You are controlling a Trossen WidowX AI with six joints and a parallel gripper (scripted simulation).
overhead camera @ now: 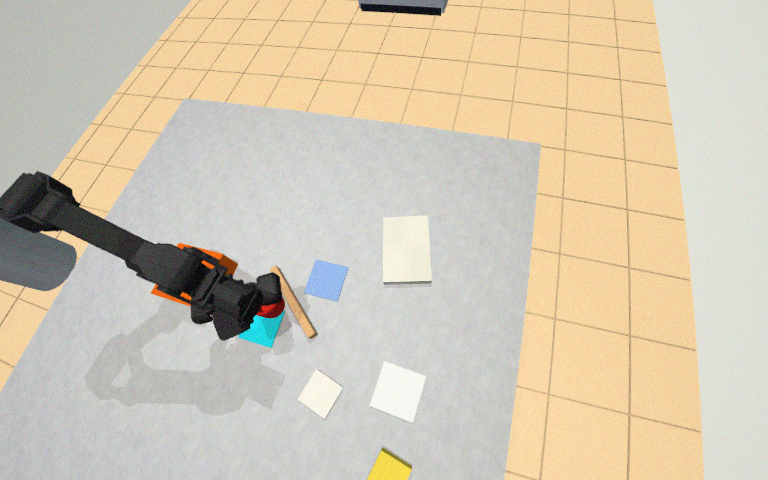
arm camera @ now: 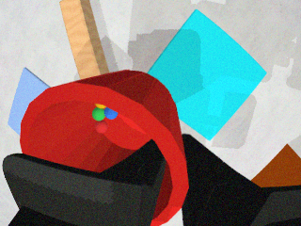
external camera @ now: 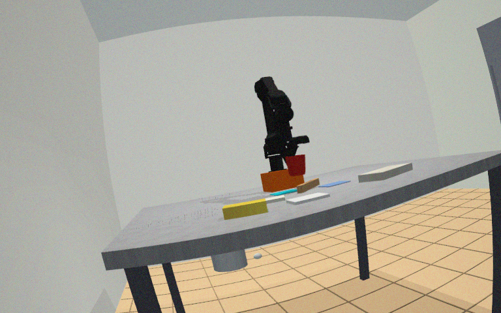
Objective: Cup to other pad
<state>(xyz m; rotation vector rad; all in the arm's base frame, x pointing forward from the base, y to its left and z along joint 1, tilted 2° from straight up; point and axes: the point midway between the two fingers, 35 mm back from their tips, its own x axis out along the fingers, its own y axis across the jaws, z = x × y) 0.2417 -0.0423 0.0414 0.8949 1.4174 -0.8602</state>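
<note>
Right now my gripper tip is 2 cm past the cyan pad, 3 cm to the left of it and 10 cm above it. The rest, counted from my gripper tip: wooden bar 5 cm ahead, 4 cm to the left, 9 cm below; then red cup 3 cm ahead, 1 cm to the left; then light blue pad 12 cm ahead, 11 cm to the left, 10 cm below.
</note>
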